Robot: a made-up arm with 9 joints.
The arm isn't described. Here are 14 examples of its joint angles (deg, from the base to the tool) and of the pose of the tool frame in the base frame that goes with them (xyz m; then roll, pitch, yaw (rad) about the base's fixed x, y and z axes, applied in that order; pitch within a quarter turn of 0, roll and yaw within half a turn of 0).
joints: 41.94 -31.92 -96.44 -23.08 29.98 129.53 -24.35 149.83 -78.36
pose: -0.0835 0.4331 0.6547 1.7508 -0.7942 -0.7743
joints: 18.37 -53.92 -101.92 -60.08 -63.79 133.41 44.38 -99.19 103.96
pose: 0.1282 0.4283 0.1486 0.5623 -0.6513 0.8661
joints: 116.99 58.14 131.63 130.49 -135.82 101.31 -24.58 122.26 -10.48
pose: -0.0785 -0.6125 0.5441 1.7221 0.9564 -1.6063
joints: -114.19 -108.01 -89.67 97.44 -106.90 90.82 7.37 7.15 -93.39
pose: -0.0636 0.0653 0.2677 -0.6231 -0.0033 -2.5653
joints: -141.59 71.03 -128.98 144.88 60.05 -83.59 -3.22 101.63 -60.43
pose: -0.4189 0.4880 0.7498 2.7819 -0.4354 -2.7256
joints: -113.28 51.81 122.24 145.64 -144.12 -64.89 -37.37 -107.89 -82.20
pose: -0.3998 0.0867 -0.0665 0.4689 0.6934 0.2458
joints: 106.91 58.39 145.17 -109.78 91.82 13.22 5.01 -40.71 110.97
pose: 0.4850 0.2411 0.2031 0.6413 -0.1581 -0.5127
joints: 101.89 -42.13 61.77 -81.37 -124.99 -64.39 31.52 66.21 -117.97
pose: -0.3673 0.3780 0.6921 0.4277 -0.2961 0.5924
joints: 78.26 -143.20 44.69 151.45 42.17 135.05 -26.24 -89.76 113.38
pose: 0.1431 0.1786 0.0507 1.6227 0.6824 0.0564
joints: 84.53 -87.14 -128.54 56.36 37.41 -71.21 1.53 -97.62 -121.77
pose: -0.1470 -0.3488 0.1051 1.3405 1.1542 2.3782
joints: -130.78 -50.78 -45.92 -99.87 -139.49 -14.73 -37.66 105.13 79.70
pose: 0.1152 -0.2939 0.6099 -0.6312 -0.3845 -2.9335
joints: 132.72 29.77 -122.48 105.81 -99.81 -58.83 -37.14 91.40 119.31
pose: -0.1534 -0.1840 0.3917 -1.3250 0.2813 1.8161
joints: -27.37 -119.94 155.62 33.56 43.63 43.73 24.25 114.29 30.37
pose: -0.0014 -0.0041 0.2815 -1.7573 0.4357 -2.9307
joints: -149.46 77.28 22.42 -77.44 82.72 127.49 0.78 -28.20 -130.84
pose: -0.0695 0.1912 0.4632 -0.6283 -0.3550 2.9525
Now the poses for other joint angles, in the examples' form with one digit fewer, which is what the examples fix.
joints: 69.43 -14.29 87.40 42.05 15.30 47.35 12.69 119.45 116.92
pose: -0.075 -0.349 0.492 2.856 -0.059 0.495
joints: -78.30 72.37 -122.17 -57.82 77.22 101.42 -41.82 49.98 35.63
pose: 0.310 -0.525 0.536 0.172 -0.490 -1.960
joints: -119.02 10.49 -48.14 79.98 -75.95 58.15 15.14 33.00 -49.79
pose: -0.118 0.081 0.467 1.731 -0.292 -0.578
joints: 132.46 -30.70 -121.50 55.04 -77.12 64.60 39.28 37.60 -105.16
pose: 0.090 0.073 0.410 -1.960 -0.749 1.269
